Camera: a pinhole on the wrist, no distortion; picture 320 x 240 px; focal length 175.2 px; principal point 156.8 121.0 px. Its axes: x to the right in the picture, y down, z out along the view. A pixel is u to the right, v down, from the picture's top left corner.
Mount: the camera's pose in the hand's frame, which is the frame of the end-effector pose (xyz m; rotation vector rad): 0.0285 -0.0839 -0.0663 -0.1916 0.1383 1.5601
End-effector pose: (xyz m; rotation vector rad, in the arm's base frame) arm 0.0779 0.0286 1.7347 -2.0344 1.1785 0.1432
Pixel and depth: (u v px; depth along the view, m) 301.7 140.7 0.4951
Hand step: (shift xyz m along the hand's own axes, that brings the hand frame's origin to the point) -0.0404 0.4199 0.3303
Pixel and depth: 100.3 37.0 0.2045
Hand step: 0.1192 -0.1058 0.1507
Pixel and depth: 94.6 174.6 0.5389
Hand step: -0.1557 -0.1584 0.4947
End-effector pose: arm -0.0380 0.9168 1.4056 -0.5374 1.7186 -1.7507
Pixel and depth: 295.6 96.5 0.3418
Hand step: 0.0670 0.2522 0.2129
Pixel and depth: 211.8 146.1 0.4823
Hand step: -0.0554 0.1649 0.3712
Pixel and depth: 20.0 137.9 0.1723
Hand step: 0.0051 -0.1795 0.1296
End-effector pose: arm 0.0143 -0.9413 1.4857 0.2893 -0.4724 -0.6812
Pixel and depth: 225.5 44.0 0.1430
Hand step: 0.0870 0.0007 0.0639
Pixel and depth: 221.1 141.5 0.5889
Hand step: -0.0583 0.2504 0.4619
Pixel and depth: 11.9 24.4 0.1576
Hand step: 0.1091 -0.1785 0.1179
